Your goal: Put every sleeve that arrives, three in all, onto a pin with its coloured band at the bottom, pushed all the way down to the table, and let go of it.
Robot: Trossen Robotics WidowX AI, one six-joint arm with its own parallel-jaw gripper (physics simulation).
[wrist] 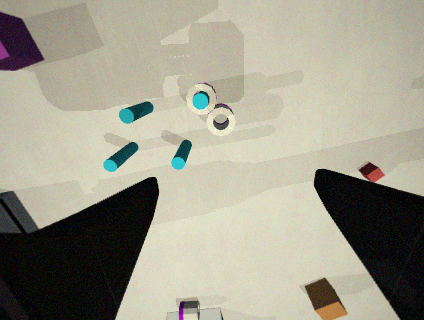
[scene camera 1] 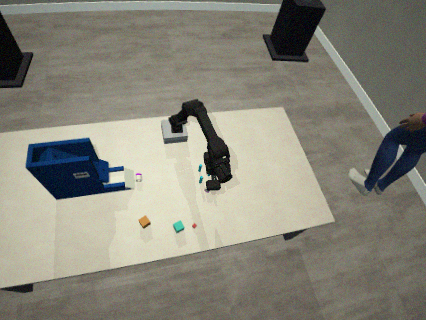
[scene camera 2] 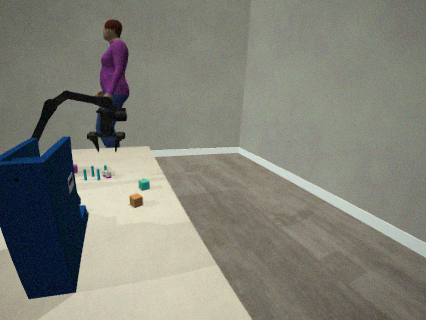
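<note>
My gripper is open and empty, high above the table. In the wrist view one white sleeve stands around a teal pin, its purple band at the low end. A second white sleeve stands upright right beside it with an empty hole, around no pin; its dark band shows at the low end. Three bare teal pins stand nearby. A third sleeve lies on its side by the chute mouth, purple band toward the arm's base side. In scene camera 1 the arm hides part of the pin group.
A blue feeder stands at the left. An orange cube, a teal cube and a small red cube lie on the table. A purple block is near the pins.
</note>
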